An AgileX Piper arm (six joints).
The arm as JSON. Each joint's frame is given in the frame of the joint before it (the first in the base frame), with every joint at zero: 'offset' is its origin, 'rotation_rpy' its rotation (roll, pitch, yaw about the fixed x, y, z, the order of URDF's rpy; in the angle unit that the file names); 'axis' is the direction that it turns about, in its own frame. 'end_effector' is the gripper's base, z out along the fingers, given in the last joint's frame.
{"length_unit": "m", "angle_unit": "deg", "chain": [
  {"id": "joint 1", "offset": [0.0, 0.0, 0.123], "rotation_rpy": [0.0, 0.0, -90.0], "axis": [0.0, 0.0, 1.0]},
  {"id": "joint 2", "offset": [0.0, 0.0, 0.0], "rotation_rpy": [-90.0, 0.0, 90.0], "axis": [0.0, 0.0, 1.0]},
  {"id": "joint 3", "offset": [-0.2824, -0.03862, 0.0], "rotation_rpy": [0.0, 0.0, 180.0], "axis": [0.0, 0.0, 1.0]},
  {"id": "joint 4", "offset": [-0.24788, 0.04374, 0.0], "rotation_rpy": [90.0, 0.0, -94.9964], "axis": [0.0, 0.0, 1.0]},
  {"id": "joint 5", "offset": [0.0, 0.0, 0.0], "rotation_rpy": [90.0, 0.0, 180.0], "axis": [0.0, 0.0, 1.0]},
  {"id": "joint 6", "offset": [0.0, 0.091, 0.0], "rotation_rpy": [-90.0, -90.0, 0.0], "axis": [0.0, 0.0, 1.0]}
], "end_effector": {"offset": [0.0, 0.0, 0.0], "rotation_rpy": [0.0, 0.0, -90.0]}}
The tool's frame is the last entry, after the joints.
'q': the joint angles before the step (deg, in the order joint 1, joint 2, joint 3, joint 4, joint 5, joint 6). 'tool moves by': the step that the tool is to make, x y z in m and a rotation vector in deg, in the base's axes. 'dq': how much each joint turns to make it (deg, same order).
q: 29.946 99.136 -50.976 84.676 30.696 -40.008
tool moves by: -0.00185 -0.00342 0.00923 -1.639 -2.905 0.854
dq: 0.000 -2.030 0.000 -3.543 -1.242 0.973
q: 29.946 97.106 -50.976 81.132 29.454 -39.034
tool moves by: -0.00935 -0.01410 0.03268 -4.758 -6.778 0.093
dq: 0.000 -7.388 0.000 -15.501 -3.204 10.710
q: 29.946 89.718 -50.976 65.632 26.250 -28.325
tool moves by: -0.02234 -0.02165 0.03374 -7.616 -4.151 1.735
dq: -0.001 -9.142 -0.001 -25.596 3.517 19.374
